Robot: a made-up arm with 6 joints.
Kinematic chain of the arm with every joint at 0, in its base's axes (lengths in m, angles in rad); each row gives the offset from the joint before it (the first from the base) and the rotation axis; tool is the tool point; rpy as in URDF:
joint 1: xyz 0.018 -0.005 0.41 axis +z
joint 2: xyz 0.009 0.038 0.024 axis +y
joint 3: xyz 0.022 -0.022 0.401 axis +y
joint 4: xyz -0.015 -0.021 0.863 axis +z
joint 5: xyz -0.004 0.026 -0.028 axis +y
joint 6: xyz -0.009 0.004 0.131 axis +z
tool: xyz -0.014 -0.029 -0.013 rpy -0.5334 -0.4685 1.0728
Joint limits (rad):
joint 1: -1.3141..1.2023
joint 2: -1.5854..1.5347
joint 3: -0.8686..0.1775
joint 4: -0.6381..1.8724
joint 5: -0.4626..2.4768
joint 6: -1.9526..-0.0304
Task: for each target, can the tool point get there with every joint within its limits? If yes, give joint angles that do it. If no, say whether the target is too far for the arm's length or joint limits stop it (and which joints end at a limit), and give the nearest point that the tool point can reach.
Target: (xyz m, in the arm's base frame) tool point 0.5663 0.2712 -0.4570
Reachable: no: joint limits stop it (at a limit: joint 2, joint 3, joint 6) | nearest point 1.0507 0.5152 0.2233 | short by 0.870 m
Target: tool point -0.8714 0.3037 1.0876
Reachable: yes | joints -0.2290 -0.5724 -0.6602 0.9563 2.1213 -0.6430
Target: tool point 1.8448 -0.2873 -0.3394
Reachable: no: too far | nearest point 1.3309 -0.2079 0.2274 | short by 0.769 m
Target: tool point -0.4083 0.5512 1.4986
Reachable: yes | joints -0.8611 -0.1333 -0.6873 0.2402 0.7690 -1.2270
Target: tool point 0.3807 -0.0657 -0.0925
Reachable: no: joint limits stop it (at a limit: joint 2, joint 3, joint 5, joint 6) | nearest point 1.1532 -0.1950 0.2278 | short by 0.846 m
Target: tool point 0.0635 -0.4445 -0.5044
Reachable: no: joint limits stop it (at a limit: joint 1, joint 2, joint 3, joint 5) | nearest point -0.2694 -0.8512 -0.3337 | short by 0.553 m
